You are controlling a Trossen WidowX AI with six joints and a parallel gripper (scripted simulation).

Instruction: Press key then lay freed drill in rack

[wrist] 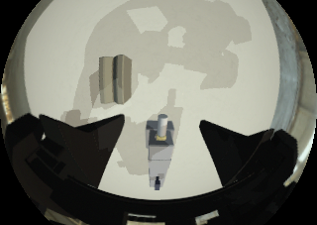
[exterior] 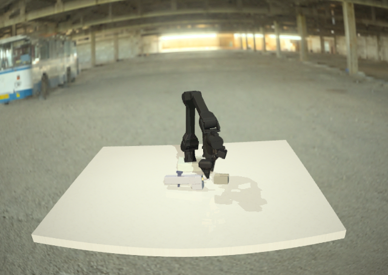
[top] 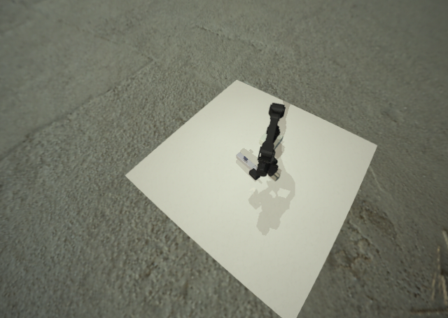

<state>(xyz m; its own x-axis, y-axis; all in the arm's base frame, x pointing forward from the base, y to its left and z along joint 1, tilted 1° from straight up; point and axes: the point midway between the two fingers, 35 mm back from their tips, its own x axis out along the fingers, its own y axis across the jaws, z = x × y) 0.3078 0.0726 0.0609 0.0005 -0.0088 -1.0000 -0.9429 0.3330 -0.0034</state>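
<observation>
The drill lies 60 mm to the right of my gripper tip, 20 mm below it and 20 mm behind it. Round my gripper tip: tan rack 60 mm to the left, 60 mm behind, 50 mm below; grey holder block 120 mm to the right, 40 mm below, 40 mm behind; blue key 140 mm to the right, 40 mm behind, 20 mm below.
</observation>
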